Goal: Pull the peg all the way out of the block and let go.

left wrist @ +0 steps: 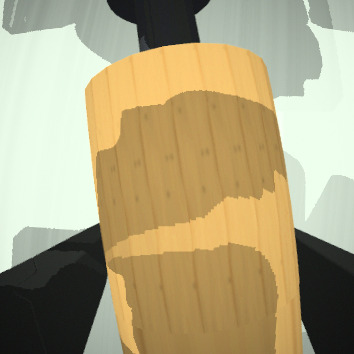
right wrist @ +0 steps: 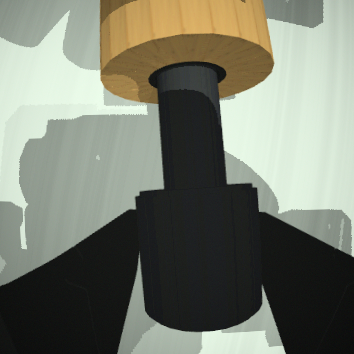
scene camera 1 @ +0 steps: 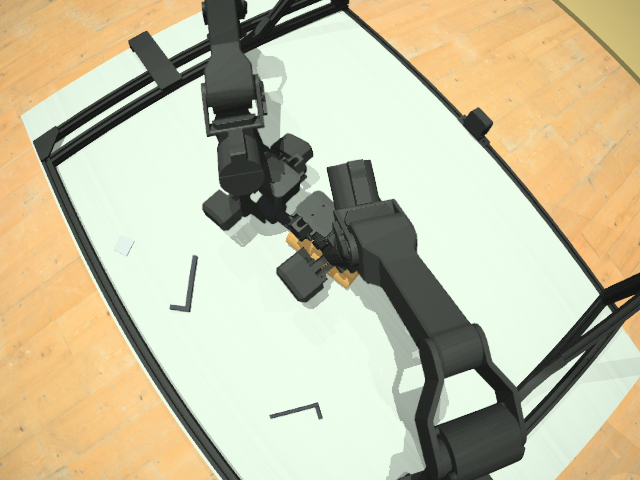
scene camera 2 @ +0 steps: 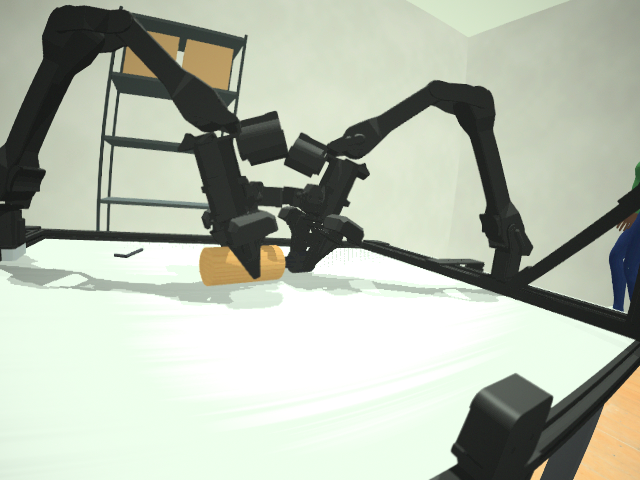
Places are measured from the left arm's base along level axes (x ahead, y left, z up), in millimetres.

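Where they show: left gripper, fingertip midpoint: (left wrist: 197,237) (scene camera 1: 320,248) (scene camera 2: 249,272); right gripper, fingertip midpoint: (right wrist: 196,222) (scene camera 1: 273,213) (scene camera 2: 297,267); left arm's base, link origin: (scene camera 2: 0,245); right arm's base, link origin: (scene camera 2: 503,279).
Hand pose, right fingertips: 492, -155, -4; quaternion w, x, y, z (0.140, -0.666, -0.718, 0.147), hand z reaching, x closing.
Each offset is from my right fingertips to the centre of the thing, as dx, dy, dz. "*": to the spot under its first point.
The orange wooden cylinder block {-107, -20, +12} (scene camera 1: 343,277) (scene camera 2: 219,266) (left wrist: 200,200) (right wrist: 185,22) lies on its side on the table. The dark peg {-34, -7, +12} (left wrist: 167,25) (right wrist: 195,140) sticks out of the hole in one end; its thin shaft and thick head show in the right wrist view. My left gripper (scene camera 1: 315,250) (scene camera 2: 253,268) (left wrist: 197,237) is shut on the block, one finger against each side. My right gripper (scene camera 1: 272,210) (scene camera 2: 300,263) (right wrist: 196,222) is shut on the peg's thick head. The peg's tip inside the block is hidden.
Both wrists are close together above the block. A dark L-shaped marking {* -5, +179, -8} (scene camera 1: 191,284), another L-shaped marking {* -264, +185, -9} (scene camera 1: 294,411) and a small white square {* +130, +233, -13} (scene camera 1: 124,245) lie on the table. A black frame rail (scene camera 1: 126,330) runs along the table's edge.
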